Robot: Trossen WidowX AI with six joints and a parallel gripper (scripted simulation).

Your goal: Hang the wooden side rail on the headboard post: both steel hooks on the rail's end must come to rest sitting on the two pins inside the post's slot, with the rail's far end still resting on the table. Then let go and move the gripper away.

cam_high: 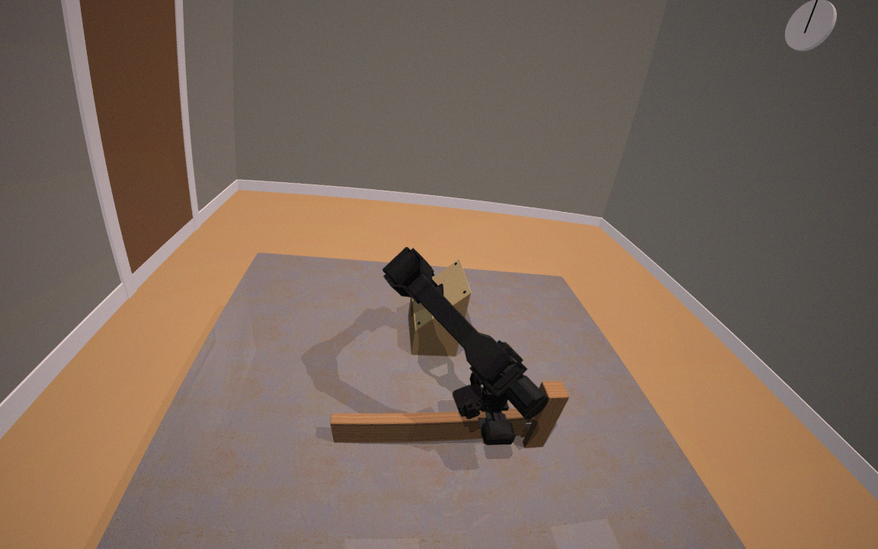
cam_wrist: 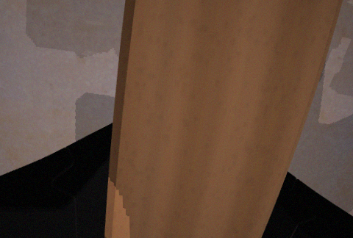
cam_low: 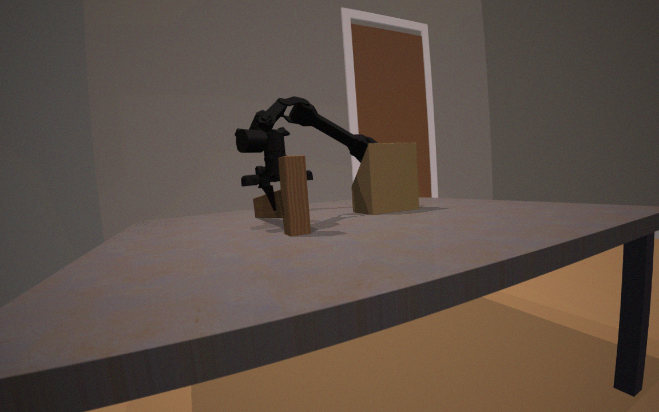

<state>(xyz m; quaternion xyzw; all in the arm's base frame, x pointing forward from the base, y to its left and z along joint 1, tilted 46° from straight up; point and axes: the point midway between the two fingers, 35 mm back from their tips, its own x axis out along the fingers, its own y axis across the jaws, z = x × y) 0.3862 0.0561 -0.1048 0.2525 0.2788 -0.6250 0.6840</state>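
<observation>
Now: the headboard post 13 cm to the left of my gripper tip, 4 cm above it and 1 cm behind it.
</observation>
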